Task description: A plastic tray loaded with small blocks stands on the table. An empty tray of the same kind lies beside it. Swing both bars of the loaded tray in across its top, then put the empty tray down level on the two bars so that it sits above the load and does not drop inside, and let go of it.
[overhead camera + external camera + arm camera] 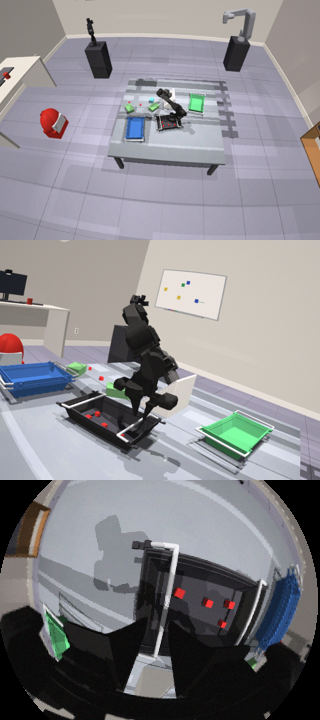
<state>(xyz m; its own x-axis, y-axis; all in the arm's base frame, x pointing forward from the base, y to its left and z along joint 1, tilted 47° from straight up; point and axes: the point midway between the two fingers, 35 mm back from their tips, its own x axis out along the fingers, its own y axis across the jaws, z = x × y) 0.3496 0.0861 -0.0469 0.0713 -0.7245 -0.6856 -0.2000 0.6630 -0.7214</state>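
Right now the green tray is 310 mm behind my gripper tip, 260 mm to the left of it and 40 mm below it. The rest, counted from my gripper tip: cyan block: 350 mm behind, 340 mm to the right, 70 mm below.
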